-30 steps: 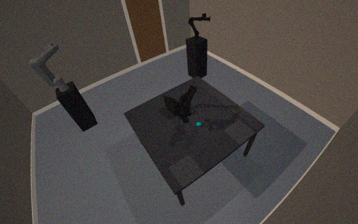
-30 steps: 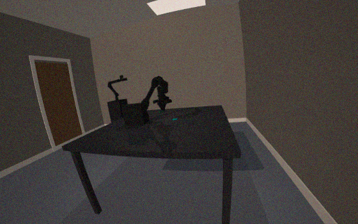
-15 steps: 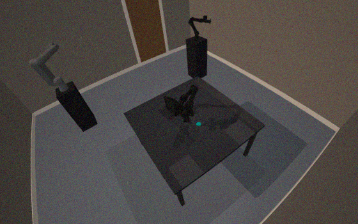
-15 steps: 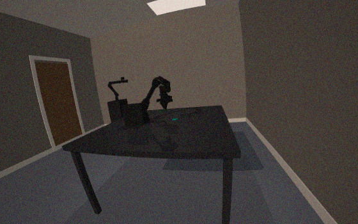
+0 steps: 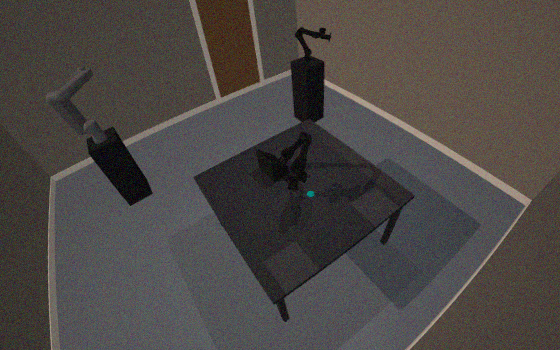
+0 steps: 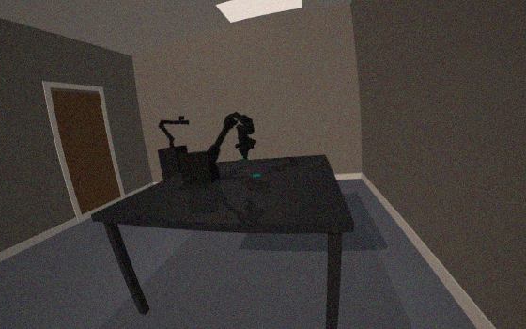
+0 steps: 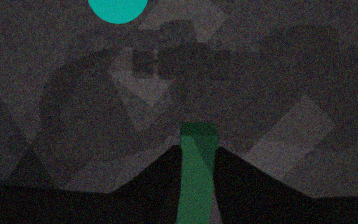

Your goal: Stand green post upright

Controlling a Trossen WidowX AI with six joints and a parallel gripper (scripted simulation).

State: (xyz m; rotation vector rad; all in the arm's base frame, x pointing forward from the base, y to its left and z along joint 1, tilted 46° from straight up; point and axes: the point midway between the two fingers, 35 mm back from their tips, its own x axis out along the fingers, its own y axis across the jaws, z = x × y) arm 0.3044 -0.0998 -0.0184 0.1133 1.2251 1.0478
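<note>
The green post lies 20 mm behind my gripper tip and 10 mm to the right of it. Also, from my gripper tip: cyan circle: 30 mm ahead, 110 mm to the left, 140 mm below.
</note>
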